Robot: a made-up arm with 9 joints. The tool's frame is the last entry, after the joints. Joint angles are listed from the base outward. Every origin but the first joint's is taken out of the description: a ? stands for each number. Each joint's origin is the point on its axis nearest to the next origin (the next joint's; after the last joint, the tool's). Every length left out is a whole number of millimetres.
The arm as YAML. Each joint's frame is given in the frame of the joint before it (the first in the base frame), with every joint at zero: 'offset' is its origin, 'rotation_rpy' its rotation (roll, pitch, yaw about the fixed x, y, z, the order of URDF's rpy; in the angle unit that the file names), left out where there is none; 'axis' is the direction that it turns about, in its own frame. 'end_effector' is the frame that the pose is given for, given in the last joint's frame.
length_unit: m
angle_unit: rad
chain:
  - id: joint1
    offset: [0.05, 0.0, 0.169]
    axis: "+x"
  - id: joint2
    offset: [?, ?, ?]
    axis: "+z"
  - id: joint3
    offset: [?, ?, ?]
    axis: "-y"
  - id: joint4
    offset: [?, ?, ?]
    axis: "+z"
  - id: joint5
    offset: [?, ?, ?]
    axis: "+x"
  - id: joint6
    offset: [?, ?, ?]
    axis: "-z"
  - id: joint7
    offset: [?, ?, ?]
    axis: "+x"
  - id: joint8
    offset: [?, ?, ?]
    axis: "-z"
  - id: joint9
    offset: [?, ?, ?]
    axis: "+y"
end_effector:
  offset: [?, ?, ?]
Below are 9 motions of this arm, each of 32 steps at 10 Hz.
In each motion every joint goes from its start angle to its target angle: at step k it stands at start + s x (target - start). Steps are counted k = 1, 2, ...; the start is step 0. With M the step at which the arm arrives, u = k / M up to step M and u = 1 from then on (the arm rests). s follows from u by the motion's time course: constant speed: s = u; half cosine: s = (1 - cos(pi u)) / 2; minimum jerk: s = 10 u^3 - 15 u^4 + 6 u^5.
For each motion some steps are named. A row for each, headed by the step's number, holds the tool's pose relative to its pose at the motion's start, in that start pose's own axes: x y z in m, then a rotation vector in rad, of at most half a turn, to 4 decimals.
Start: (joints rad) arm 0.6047 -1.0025 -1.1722 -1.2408 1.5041 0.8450 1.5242 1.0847 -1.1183
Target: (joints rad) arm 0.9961 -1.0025 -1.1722 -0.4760 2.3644 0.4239 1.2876 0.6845 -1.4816
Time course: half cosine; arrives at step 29
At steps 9, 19, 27, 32:
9: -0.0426 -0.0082 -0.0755 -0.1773 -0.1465 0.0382
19: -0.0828 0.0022 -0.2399 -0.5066 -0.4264 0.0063
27: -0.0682 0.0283 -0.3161 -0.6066 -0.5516 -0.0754
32: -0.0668 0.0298 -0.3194 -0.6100 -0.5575 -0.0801

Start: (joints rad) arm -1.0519 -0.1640 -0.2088 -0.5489 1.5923 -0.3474 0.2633 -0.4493 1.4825
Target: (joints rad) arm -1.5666 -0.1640 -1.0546 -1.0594 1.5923 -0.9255 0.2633 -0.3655 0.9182
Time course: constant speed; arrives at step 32
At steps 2, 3, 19, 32:
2: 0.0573 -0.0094 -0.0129 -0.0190 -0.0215 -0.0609
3: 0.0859 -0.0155 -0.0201 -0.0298 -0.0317 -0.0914
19: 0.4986 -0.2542 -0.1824 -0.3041 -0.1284 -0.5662
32: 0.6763 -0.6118 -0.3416 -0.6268 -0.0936 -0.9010

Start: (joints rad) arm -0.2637 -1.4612 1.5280 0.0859 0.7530 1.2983 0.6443 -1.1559 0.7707
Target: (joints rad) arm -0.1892 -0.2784 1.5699 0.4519 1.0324 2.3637 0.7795 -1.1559 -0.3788
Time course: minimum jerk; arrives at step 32
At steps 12, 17, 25, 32:
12: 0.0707 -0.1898 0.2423 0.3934 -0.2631 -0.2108
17: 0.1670 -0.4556 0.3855 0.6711 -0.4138 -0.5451
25: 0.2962 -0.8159 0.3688 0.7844 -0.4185 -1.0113
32: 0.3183 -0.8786 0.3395 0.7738 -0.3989 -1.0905

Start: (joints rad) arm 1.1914 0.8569 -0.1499 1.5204 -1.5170 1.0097 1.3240 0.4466 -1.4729
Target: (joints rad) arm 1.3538 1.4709 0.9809 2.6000 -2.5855 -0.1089 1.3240 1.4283 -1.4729
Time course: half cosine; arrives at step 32
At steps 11, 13, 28, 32:
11: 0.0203 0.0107 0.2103 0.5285 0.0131 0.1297
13: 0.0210 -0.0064 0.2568 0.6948 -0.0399 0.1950
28: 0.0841 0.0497 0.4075 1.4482 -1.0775 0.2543
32: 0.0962 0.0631 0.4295 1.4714 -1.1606 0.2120

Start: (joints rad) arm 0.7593 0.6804 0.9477 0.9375 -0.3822 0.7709 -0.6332 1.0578 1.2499
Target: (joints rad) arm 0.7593 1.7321 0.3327 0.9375 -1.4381 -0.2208 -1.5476 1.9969 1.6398
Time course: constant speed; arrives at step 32
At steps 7, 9, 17, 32:
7: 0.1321 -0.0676 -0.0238 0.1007 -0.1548 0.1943
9: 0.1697 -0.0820 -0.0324 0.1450 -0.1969 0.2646
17: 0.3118 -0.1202 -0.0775 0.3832 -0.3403 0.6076
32: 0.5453 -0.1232 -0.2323 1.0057 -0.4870 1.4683

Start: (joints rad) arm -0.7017 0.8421 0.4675 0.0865 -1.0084 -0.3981 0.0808 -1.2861 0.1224
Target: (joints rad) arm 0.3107 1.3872 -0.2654 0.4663 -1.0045 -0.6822 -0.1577 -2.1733 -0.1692
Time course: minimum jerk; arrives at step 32
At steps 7, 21, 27, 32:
7: -0.0362 -0.0124 -0.0629 -0.0634 -0.0570 0.0995
21: -0.1271 -0.3060 -0.4989 -0.7937 -0.0213 0.9663
27: -0.1158 -0.3870 -0.5094 -0.9258 0.2067 1.1554
32: -0.1137 -0.3968 -0.5070 -0.9388 0.2487 1.1807

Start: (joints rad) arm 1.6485 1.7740 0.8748 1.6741 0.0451 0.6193 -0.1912 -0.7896 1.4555
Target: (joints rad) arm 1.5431 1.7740 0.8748 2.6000 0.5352 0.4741 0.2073 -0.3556 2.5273
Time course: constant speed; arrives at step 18
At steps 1, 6, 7, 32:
1: -0.0168 -0.0098 -0.0120 -0.0335 0.0324 0.0438
6: -0.0971 -0.0780 -0.0649 -0.2385 0.2357 0.2508
7: -0.1118 -0.0950 -0.0733 -0.2872 0.2844 0.2881
32: -0.2233 -0.3052 -0.0901 -0.9759 0.9736 0.5136

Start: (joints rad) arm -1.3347 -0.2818 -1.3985 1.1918 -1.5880 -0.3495 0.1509 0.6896 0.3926
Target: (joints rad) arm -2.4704 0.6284 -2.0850 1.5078 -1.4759 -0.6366 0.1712 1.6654 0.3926
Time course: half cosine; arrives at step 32
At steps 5, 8, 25, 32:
5: 0.0061 -0.0146 0.0030 -0.0216 0.0463 0.0140
8: 0.0151 -0.0356 0.0096 -0.0504 0.1234 0.0333
25: 0.1196 -0.1607 0.0837 -0.2157 1.1167 -0.0205
32: 0.1349 -0.1741 0.0847 -0.2450 1.3060 -0.0750

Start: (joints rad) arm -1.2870 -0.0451 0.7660 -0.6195 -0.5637 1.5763 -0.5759 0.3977 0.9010
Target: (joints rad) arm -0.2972 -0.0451 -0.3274 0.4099 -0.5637 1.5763 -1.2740 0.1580 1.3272
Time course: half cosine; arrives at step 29
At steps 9, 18, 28, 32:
9: -0.0619 0.0899 -0.1703 -0.3807 -0.1517 -0.0822
18: -0.0777 0.0766 -0.5436 -1.3107 -0.3617 -0.2318
28: -0.0830 -0.0732 -0.6662 -1.9653 -0.4552 -0.2376
32: -0.0832 -0.0748 -0.6666 -1.9713 -0.4560 -0.2370

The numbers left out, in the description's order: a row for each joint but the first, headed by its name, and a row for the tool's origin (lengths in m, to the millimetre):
joint2: 0.0 0.136 0.019
joint3: -0.226 0.007 0.0
joint4: 0.002 0.0 0.495
joint5: -0.094 -0.115 0.0
joint6: 0.0 -0.051 -0.042
joint7: -0.024 0.242 0.0
joint8: 0.0 0.027 0.046
joint9: -0.077 0.253 0.0
tool: -0.108 0.0 -0.044

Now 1 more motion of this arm.
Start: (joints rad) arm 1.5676 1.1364 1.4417 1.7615 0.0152 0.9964 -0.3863 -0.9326 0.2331
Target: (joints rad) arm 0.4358 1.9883 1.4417 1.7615 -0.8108 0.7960 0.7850 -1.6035 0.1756
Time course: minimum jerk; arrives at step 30
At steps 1, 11, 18, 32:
1: -0.0003 -0.0002 -0.0002 0.0001 -0.0007 0.0005
11: -0.1424 -0.1705 -0.2277 0.0737 -0.5612 0.3114
18: -0.0595 -0.3373 -0.6573 0.1419 -1.4821 0.5637
32: 0.1493 -0.3038 -0.8855 0.0959 -2.1110 0.4523

